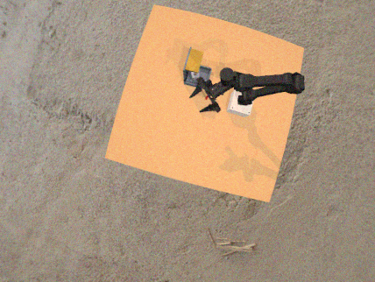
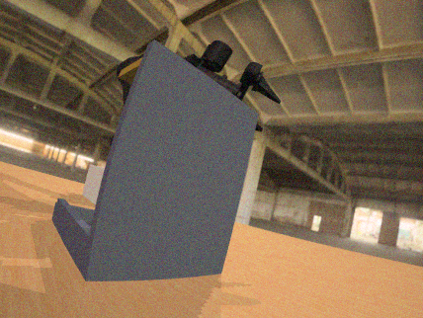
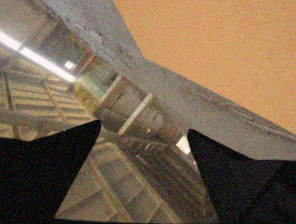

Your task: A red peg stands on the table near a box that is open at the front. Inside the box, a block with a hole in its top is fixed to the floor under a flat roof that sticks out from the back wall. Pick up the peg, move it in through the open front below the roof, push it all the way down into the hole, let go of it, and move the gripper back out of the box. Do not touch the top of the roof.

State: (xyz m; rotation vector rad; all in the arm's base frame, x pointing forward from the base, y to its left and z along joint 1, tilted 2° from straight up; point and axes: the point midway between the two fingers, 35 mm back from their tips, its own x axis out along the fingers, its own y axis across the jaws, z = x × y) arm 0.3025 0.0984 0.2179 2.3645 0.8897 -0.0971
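Now: gripper tip 260 mm above the red peg, 140 mm to the left of it and 90 mm past it. Also, from my gripper tip: blue wall (310 mm to the right, 190 mm below, 60 mm ahead); yellow roof (300 mm to the right, 100 mm below, 20 mm ahead).
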